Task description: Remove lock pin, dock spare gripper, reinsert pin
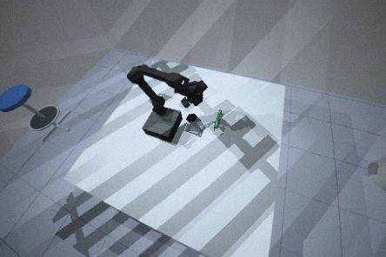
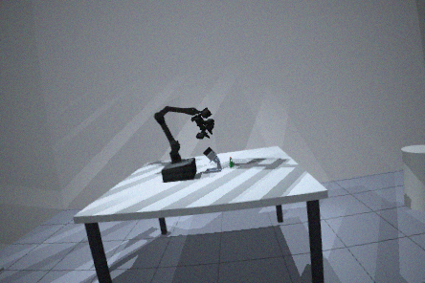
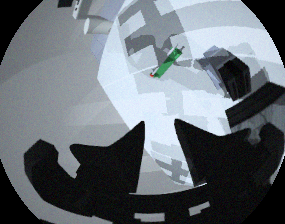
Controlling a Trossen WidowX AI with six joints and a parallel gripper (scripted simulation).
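Right now my gripper tip is 220 mm above the green bracket, 130 mm short of it and 10 mm to the right of it. The rest, counted from my gripper tip: mount 190 mm below, 110 mm to the right, 10 mm ahead; then spare gripper 120 mm below, 110 mm to the right, 10 mm behind.
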